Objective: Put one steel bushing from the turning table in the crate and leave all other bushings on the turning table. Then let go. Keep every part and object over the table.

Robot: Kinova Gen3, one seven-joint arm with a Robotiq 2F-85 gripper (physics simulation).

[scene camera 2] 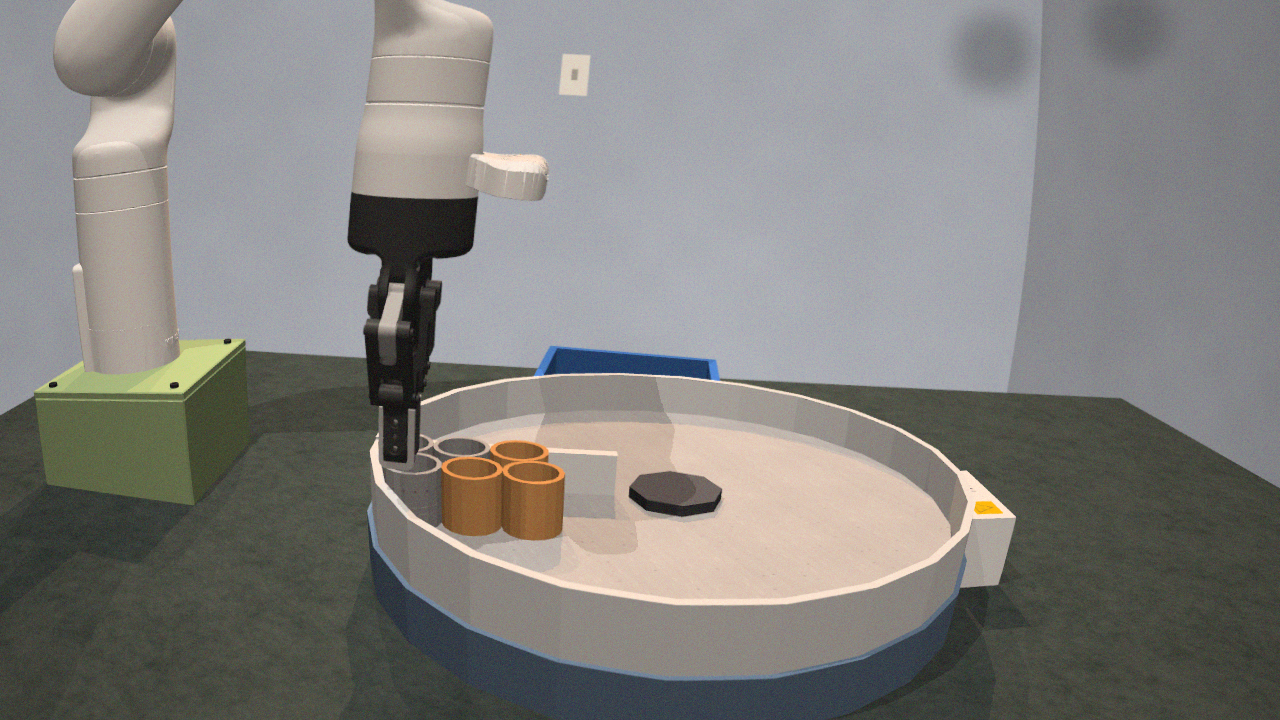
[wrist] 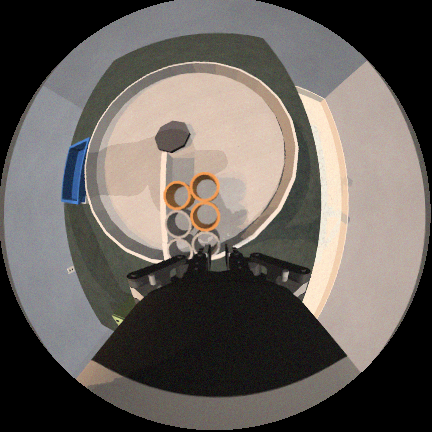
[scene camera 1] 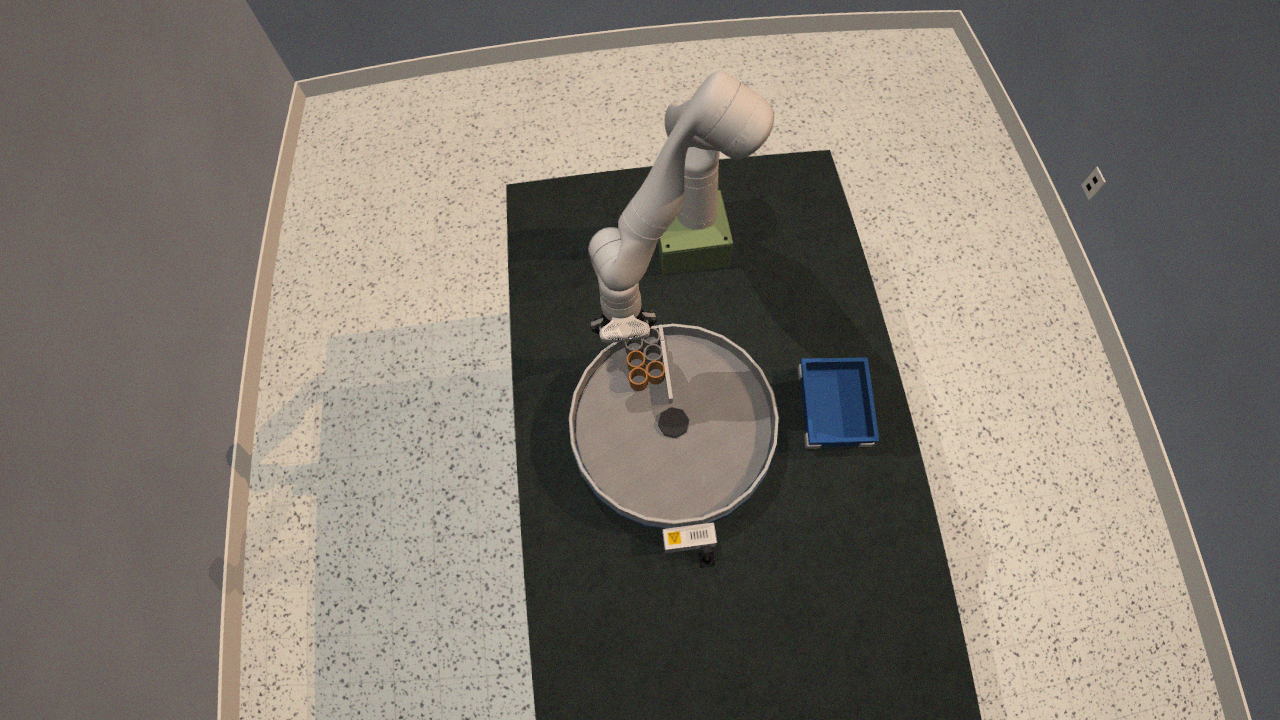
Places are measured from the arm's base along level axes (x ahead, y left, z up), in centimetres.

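Pixels of known places: gripper, between the fingertips: (scene camera 2: pixel 399 460) (wrist: pixel 217 250); arm's base, origin of its link: (scene camera 2: pixel 136 359) (scene camera 1: pixel 697 214).
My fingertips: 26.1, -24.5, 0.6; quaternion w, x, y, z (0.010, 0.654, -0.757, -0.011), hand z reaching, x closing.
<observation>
Ahead of a thing's pixels: the offset from my fingertips to its top centre, as dx, dy, dz. "pt": to the spot under its first point.
Three grey steel bushings stand upright at the turning table's arm-side edge: one @(+0.8, +1.5, -0.8) (scene camera 2: pixel 417 497) (wrist: pixel 193 244) nearest the gripper, one @(+4.2, +4.7, -0.8) (wrist: pixel 167 223) beside it and one @(+0.4, +5.4, -0.8) (wrist: pixel 180 239) nearer the rim. Three orange bushings @(+8.4, +0.3, -0.8) (scene camera 2: pixel 533 505) (scene camera 1: pixel 638 385) (wrist: pixel 205 174) stand against them, towards the hub. My gripper (scene camera 2: pixel 399 458) (wrist: pixel 217 250) points down, partly open with a narrow gap and nothing held; its tips are at about the height of the nearest steel bushing's top, at its rim. The turning table (scene camera 2: pixel 716 635) (scene camera 1: pixel 626 465) has a raised wall. The blue crate @(+24.4, +39.7, -4.9) (scene camera 1: pixel 871 399) (scene camera 2: pixel 626 355) (wrist: pixel 75 172) looks empty; scene camera 1 hides the fingertips.
A pale upright divider @(pt +6.9, +6.6, -1.4) (scene camera 1: pixel 665 362) (scene camera 2: pixel 590 488) (wrist: pixel 163 200) stands beside the bushings. A dark hub @(+19.0, +4.6, -3.8) (scene camera 1: pixel 673 422) (scene camera 2: pixel 675 494) (wrist: pixel 173 136) is at the table's centre. A white box @(pt +42.3, +0.5, -4.0) (scene camera 1: pixel 689 537) (scene camera 2: pixel 989 546) sits outside the wall. The green robot base (scene camera 1: pixel 696 255) (scene camera 2: pixel 116 447) stands behind.
</observation>
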